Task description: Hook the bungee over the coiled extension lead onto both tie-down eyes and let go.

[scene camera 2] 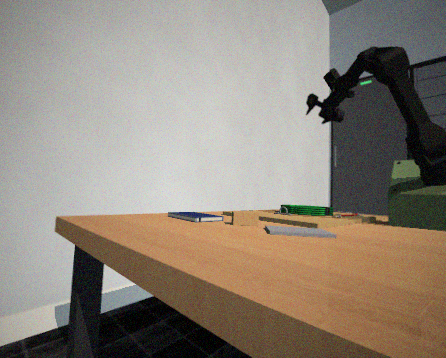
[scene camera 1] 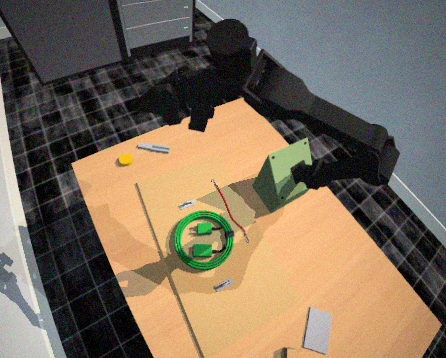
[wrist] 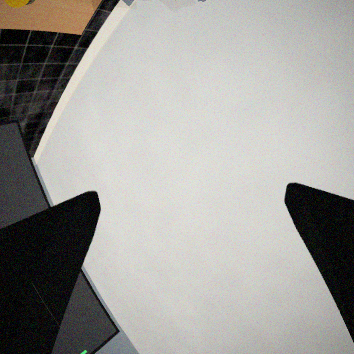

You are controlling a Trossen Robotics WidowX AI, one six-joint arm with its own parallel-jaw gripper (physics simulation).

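A red bungee with metal hooks at its ends lies slack on the tan board, beside the coil. The green coiled extension lead lies flat on the board, its plug and socket inside the ring. One tie-down eye is on the far side of the coil, the other tie-down eye on the near side. Neither has the bungee on it. My gripper is open and empty, raised high near the table's far end, away from the bungee. The bungee does not show in the wrist view.
A yellow disc and a grey tool lie at the table's far end. A green bracket stands right of the board. A grey slab, a wooden block and a blue book are nearer.
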